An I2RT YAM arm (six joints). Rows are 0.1 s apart.
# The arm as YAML. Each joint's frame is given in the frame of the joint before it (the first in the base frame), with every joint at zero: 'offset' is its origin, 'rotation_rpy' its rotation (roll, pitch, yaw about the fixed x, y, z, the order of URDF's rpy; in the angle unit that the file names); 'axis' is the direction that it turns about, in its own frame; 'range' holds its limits. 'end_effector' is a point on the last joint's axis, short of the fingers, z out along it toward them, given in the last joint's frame.
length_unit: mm
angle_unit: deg
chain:
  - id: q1
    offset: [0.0, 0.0, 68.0]
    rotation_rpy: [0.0, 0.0, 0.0]
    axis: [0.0, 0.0, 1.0]
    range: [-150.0, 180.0]
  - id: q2
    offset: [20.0, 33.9, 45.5]
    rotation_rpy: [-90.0, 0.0, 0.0]
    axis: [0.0, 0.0, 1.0]
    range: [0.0, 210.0]
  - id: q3
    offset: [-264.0, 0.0, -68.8]
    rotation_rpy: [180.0, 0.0, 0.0]
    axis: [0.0, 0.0, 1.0]
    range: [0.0, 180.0]
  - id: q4
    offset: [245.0, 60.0, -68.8]
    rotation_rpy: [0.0, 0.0, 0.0]
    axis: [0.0, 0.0, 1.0]
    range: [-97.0, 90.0]
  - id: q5
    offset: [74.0, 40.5, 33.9]
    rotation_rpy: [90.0, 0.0, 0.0]
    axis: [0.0, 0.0, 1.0]
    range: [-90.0, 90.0]
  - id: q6
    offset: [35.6, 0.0, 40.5]
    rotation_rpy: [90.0, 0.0, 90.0]
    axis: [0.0, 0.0, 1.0]
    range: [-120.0, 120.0]
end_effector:
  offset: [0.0, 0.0, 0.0]
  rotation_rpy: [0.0, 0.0, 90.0]
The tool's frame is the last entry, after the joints.
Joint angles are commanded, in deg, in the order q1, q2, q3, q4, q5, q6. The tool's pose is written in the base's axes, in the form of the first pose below.
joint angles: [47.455 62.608 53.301 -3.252 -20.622 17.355]
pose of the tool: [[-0.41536 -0.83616 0.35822 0.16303], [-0.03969 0.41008 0.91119 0.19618], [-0.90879 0.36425 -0.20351 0.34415], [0 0 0 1]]
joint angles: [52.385 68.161 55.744 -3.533 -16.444 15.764]
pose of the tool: [[-0.41295 -0.84547 0.33862 0.16166], [-0.10903 0.41501 0.90326 0.22632], [-0.90421 0.33608 -0.26356 0.33475], [0 0 0 1]]
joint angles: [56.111 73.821 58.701 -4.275 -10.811 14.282]
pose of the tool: [[-0.40493 -0.84011 0.36090 0.16251], [-0.16827 0.45644 0.87370 0.25392], [-0.89873 0.29306 -0.32618 0.32488], [0 0 0 1]]
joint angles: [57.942 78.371 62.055 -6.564 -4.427 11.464]
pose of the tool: [[-0.37769 -0.82410 0.42214 0.16734], [-0.22974 0.52506 0.81947 0.27237], [-0.89698 0.21253 -0.38764 0.31826], [0 0 0 1]]
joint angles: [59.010 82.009 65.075 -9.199 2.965 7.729]
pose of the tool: [[-0.33665 -0.79414 0.50598 0.17330], [-0.29965 0.59976 0.74196 0.28495], [-0.89268 0.09816 -0.43987 0.31272], [0 0 0 1]]
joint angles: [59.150 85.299 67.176 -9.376 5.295 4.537]
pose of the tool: [[-0.30033 -0.79160 0.53214 0.18074], [-0.34921 0.61042 0.71095 0.29618], [-0.88761 0.02769 -0.45976 0.30689], [0 0 0 1]]
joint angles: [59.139 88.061 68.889 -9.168 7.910 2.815]
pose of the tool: [[-0.28191 -0.77521 0.56531 0.18802], [-0.37694 0.63132 0.67775 0.30510], [-0.88229 -0.02202 -0.47019 0.30170], [0 0 0 1]]
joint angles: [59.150 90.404 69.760 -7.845 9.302 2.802]
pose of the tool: [[-0.28216 -0.76149 0.58354 0.19375], [-0.37831 0.64728 0.66175 0.31315], [-0.88163 -0.03404 -0.47072 0.29521], [0 0 0 1]]
